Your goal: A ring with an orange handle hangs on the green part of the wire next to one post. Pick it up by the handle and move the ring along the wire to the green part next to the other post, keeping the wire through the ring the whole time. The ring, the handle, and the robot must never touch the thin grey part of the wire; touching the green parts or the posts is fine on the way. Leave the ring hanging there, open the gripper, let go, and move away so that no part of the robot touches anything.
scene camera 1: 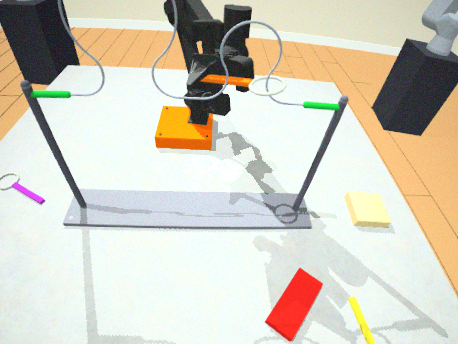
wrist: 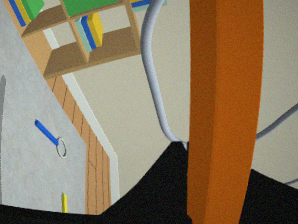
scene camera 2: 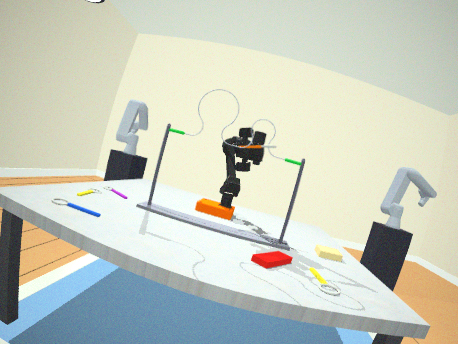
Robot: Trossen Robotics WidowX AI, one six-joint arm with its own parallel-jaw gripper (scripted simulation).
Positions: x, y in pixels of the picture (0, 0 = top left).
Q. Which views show the gripper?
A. Scene camera 1, the wrist view and scene camera 2: all of them.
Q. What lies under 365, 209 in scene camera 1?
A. A pale yellow block.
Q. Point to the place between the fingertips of the gripper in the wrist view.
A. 183, 152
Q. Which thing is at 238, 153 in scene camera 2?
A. The gripper.
